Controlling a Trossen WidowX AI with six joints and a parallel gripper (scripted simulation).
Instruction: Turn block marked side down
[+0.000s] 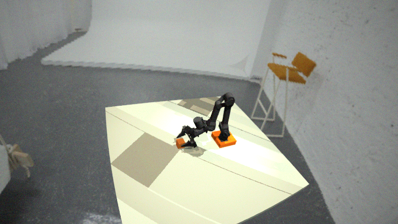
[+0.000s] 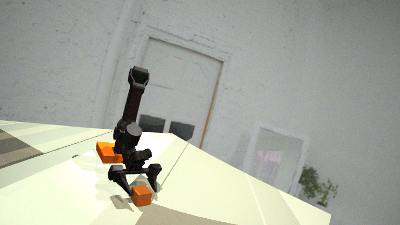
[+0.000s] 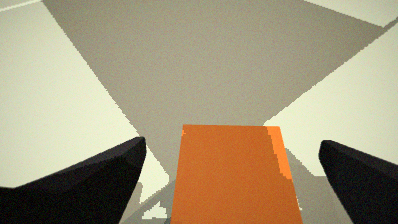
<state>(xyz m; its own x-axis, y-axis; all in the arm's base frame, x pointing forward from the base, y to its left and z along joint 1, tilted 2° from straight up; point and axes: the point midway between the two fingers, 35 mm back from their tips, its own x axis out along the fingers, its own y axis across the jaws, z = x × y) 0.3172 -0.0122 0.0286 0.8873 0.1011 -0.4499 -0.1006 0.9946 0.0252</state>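
My gripper tip is now 30 mm past the orange block and 20 mm above it.
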